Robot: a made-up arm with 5 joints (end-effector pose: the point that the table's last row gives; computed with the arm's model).
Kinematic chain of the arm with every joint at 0, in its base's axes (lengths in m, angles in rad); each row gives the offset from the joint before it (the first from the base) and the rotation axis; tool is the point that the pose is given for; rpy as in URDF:
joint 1: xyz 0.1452 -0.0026 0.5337 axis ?
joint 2: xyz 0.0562 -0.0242 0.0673 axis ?
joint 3: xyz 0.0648 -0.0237 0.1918 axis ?
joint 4: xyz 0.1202 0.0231 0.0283 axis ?
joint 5: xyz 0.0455 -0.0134 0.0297 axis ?
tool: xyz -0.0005 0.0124 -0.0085 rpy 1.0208 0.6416 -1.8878
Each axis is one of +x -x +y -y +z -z.
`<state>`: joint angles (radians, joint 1 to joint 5).
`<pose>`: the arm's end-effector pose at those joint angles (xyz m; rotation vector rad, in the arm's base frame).
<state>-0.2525 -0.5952 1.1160 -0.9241 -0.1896</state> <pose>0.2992 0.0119 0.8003 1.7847 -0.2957 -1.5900</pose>
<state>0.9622 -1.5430 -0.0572 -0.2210 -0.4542</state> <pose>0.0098 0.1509 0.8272 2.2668 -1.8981 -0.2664</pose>
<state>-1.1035 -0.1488 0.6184 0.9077 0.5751</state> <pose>0.2805 0.1935 0.7300 -0.2224 -0.1750 -0.6201</pose>
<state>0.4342 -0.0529 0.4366 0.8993 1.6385</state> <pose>0.3636 -0.1562 0.7391 -0.4206 -0.3415 -1.1159</pose>
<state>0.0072 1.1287 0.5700 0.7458 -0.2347</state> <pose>0.3961 -0.0286 0.4541 -1.5264 0.6716 -2.1314</pose>
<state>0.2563 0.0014 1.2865 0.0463 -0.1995</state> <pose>0.3477 -0.0808 0.6470 -0.1543 0.2558 -2.7107</pose>
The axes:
joint 1: -z
joint 2: +y
joint 3: +y
joint 4: +y
joint 5: -x

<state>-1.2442 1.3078 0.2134 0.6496 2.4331</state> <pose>0.2887 0.2553 0.4166 -0.4380 0.1035 1.4637</pose>
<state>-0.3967 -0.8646 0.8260 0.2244 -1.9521</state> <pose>0.2728 0.0130 0.8430 -1.2017 -1.6987 2.0212</pose>
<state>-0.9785 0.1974 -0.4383 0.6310 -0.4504</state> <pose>0.3429 0.2494 0.8408 0.7972 0.4473 -1.5227</pose>
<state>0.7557 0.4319 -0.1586 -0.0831 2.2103</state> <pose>0.3768 -0.2928 0.7587 -0.8664 -1.4578 -0.8884</pose>
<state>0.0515 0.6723 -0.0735 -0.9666 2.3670</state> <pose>0.5158 -0.0748 0.7078 -0.3760 -2.1812 -0.3132</pose>
